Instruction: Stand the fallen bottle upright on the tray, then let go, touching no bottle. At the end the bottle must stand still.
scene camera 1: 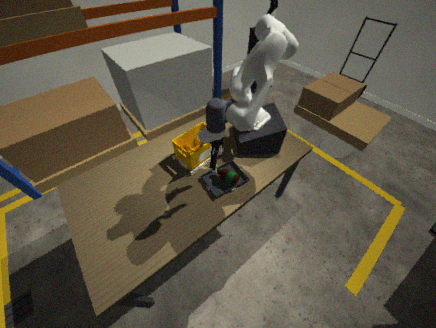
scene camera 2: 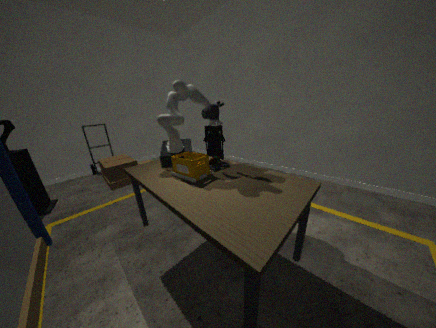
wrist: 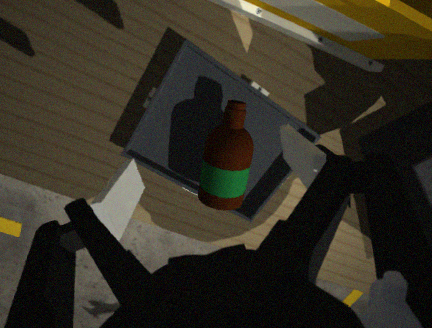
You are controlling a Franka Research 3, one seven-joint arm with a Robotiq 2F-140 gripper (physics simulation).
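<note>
The fallen bottle (scene camera 1: 229,176) (wrist: 227,155), brown with a green band, lies on its side on the tray (scene camera 1: 212,188) (wrist: 155,120). In the wrist view its neck points to the top of the picture and its base is near the tray's lower rim. My gripper (scene camera 1: 214,168) (scene camera 2: 215,159) (wrist: 209,158) is open and empty and points down over the tray. In the wrist view one finger is left of the bottle and the other is right of it, with a gap on both sides. The bottle cannot be made out in scene camera 2.
A yellow crate (scene camera 1: 183,156) (scene camera 2: 197,167) (wrist: 400,30) with dividers stands on the table (scene camera 1: 90,210) (scene camera 2: 225,205), close beside the tray. The arm's dark base block (scene camera 1: 260,142) stands at the table's end. Large boxes and a rack stand beyond the table.
</note>
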